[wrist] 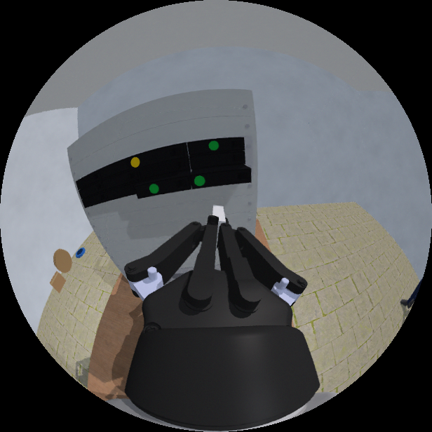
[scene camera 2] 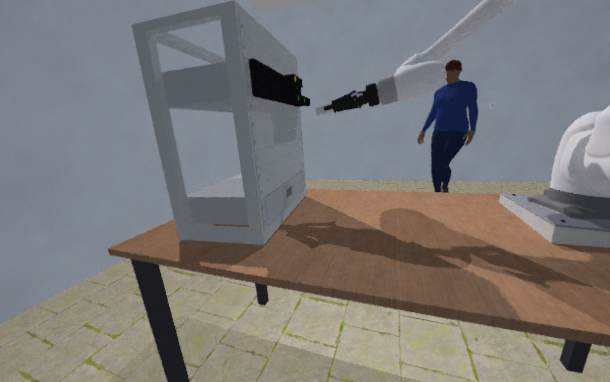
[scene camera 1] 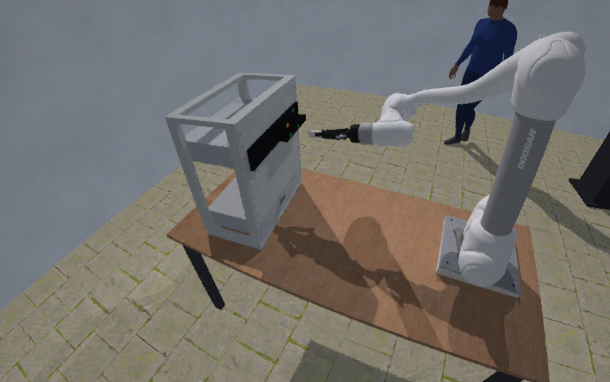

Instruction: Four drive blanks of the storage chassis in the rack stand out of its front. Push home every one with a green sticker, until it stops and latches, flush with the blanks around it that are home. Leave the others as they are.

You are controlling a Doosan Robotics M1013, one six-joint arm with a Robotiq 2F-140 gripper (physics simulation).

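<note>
The black storage chassis [scene camera 1: 267,144] [scene camera 2: 270,84] [wrist: 107,175] sits in the upper part of the rack [scene camera 1: 249,195] [scene camera 2: 243,150] [wrist: 200,107]. In the wrist view, the lower-right blank with a green sticker [wrist: 199,180] and the lower-middle blank with a green sticker [wrist: 154,188] stand out. The blank with a yellow sticker [wrist: 135,162] [scene camera 2: 295,79] also stands out. The upper-right blank with a green sticker [wrist: 213,145] looks level with its neighbours. My gripper [scene camera 1: 314,133] [scene camera 2: 320,111] [wrist: 216,213] is shut and empty, apart from the chassis front; its tips show below the lower blanks in the wrist view.
The rack stands on a wooden table [scene camera 1: 345,200] [scene camera 2: 380,215] [wrist: 112,340], across from the arm's base plate [scene camera 1: 447,250] [scene camera 2: 530,215]. A person in blue [scene camera 1: 492,45] [scene camera 2: 455,110] stands beyond the table, behind the arm in both scene views. A dark object [scene camera 1: 597,175] stands at the far right.
</note>
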